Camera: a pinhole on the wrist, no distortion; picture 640 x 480 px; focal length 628.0 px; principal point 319.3 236.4 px. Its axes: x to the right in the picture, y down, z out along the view. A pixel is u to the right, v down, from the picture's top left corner.
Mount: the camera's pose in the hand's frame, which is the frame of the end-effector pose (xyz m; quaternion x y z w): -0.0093 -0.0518 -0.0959 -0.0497 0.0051 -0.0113 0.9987
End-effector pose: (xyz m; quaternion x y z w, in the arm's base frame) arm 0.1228 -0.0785 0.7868 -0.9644 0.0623 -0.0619 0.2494
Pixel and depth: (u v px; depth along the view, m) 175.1 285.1 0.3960
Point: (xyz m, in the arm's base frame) 0.0719 0.0585 0.5118
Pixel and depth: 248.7 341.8 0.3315
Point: 0.1130 0.0037 0.5664
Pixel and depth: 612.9 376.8 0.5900
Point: 0.4544 -0.0093 0.3341
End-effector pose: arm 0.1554 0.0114 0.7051 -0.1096 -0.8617 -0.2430 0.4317
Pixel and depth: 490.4 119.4 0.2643
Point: -0.0323 0.0326 0.6447
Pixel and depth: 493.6 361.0 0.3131
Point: -0.0229 0.1503 0.6773
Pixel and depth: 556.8 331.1 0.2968
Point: -0.0355 0.1255 0.6982
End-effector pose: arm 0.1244 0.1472 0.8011 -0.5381 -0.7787 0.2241 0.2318
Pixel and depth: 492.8 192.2 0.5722
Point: -0.2391 0.2328 0.4658
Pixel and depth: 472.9 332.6 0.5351
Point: -0.1149 0.2521 0.4305
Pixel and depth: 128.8 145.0 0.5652
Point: -0.1613 -0.0897 0.4469
